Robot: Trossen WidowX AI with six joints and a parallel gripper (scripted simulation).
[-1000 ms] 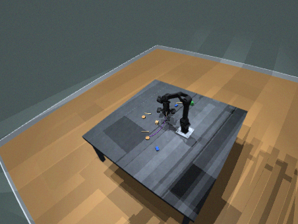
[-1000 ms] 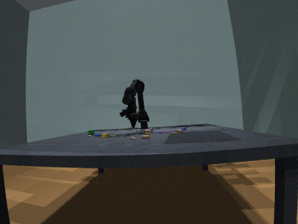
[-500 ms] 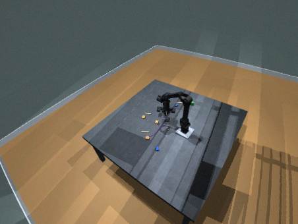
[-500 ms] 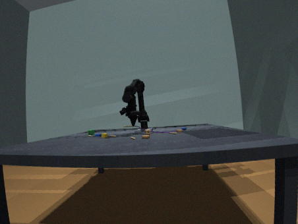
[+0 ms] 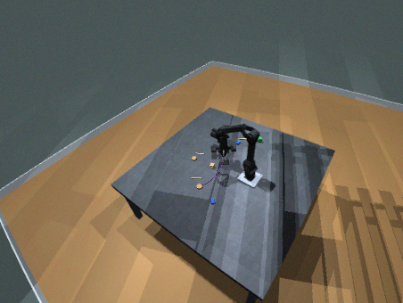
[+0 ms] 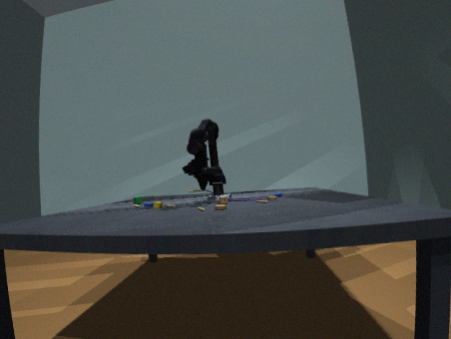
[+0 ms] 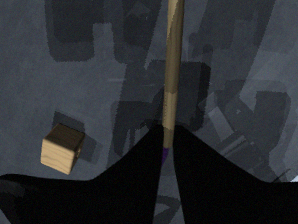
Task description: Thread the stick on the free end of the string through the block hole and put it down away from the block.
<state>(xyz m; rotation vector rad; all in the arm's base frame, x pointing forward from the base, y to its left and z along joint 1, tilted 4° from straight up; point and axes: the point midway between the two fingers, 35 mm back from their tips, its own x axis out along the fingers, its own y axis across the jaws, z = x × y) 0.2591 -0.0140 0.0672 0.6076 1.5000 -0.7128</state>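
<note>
Right now my gripper tip is 1 cm short of the thin wooden stick and 1 cm to the left of it. Also, from my gripper tip: yellow piece: 13 cm ahead, 16 cm to the right, 5 cm below; wooden block: 4 cm ahead, 10 cm to the left, 4 cm below; round wooden button: 2 cm behind, 31 cm to the left, 5 cm below.
</note>
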